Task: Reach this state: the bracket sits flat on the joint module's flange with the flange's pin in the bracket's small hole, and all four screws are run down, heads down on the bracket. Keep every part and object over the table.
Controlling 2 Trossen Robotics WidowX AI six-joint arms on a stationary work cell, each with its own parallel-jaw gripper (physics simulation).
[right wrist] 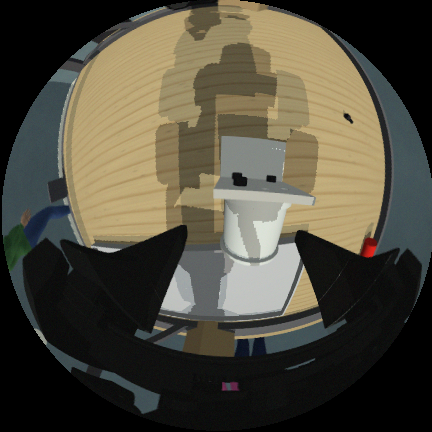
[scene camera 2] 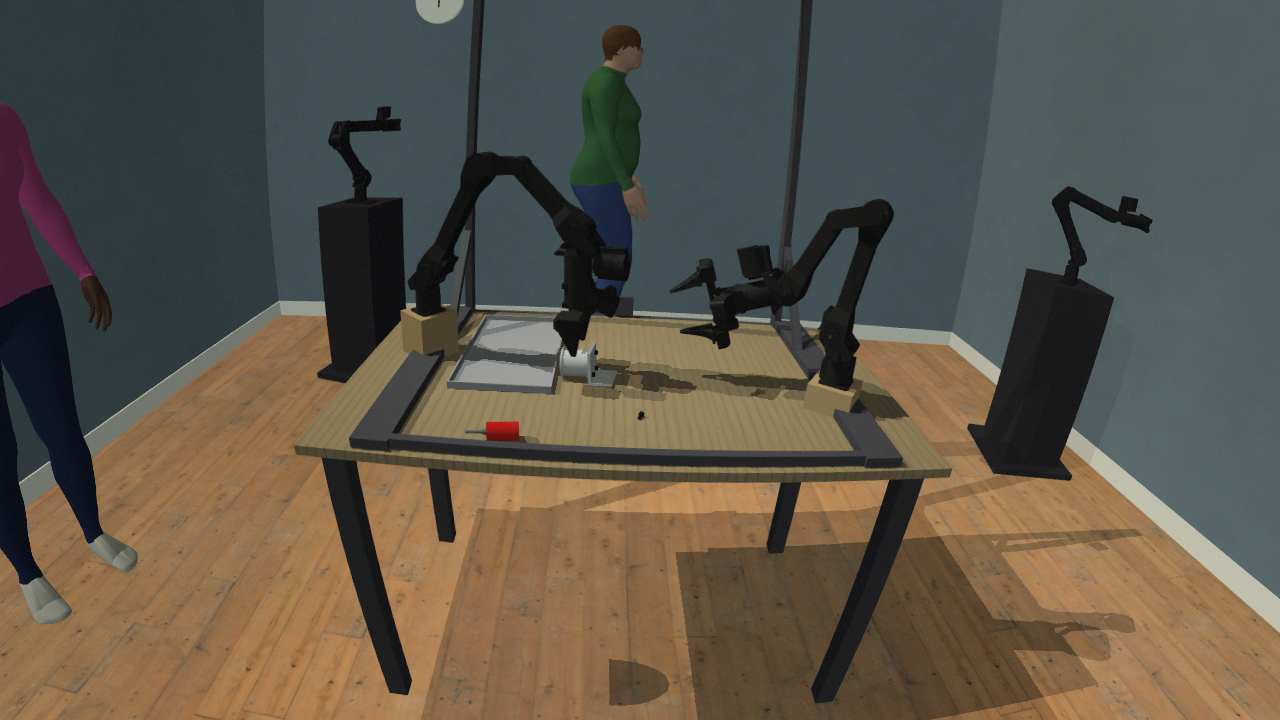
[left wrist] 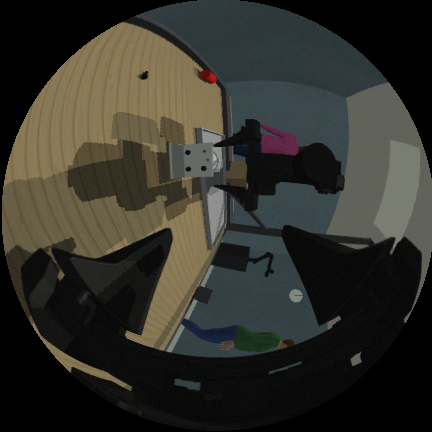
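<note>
The white joint module lies on its side by the tray's right edge. The grey L-shaped bracket has one leg upright against the flange and the other low over the table. Three black screw heads show on its upright leg, standing proud in the right wrist view; a fourth hole looks empty. The pin's seating cannot be told. A loose black screw lies on the table. My right gripper is open, pointing down around the module. My left gripper is open above the table.
A red-handled screwdriver lies near the front edge. The grey tray is left of the module. A dark frame bar runs along the table's front. Two people stand beyond the table.
</note>
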